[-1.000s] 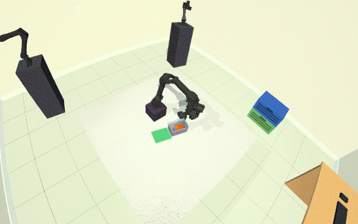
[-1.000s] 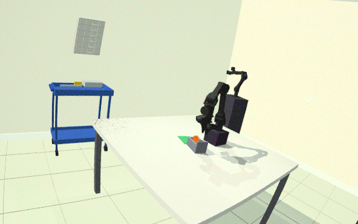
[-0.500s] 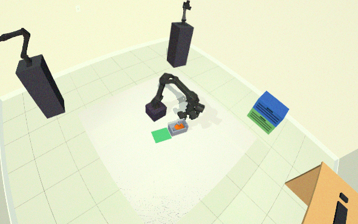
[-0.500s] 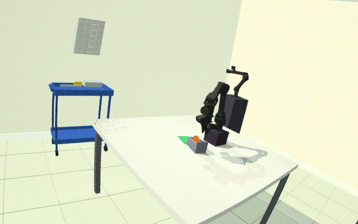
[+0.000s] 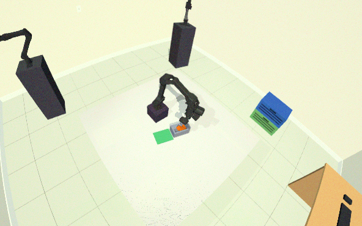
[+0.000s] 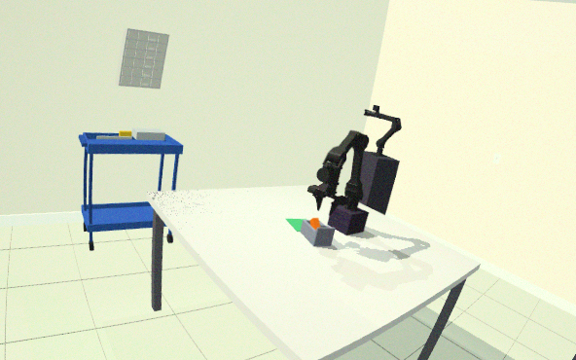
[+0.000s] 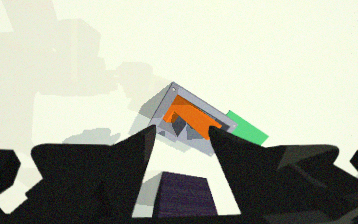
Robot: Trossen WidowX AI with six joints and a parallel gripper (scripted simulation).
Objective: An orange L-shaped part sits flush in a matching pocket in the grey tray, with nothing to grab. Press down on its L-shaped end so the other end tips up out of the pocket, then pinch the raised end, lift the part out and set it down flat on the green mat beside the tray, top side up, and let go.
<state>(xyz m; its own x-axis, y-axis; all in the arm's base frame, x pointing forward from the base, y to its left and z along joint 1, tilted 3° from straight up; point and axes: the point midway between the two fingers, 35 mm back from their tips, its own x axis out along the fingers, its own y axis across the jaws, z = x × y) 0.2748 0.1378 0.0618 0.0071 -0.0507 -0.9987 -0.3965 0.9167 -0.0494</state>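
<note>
My gripper tip is now 20 mm past the orange L-shaped part, 20 mm to the left of it and 110 mm above it. Round my gripper tip: green mat (40 mm behind, 200 mm to the right, 160 mm below).
</note>
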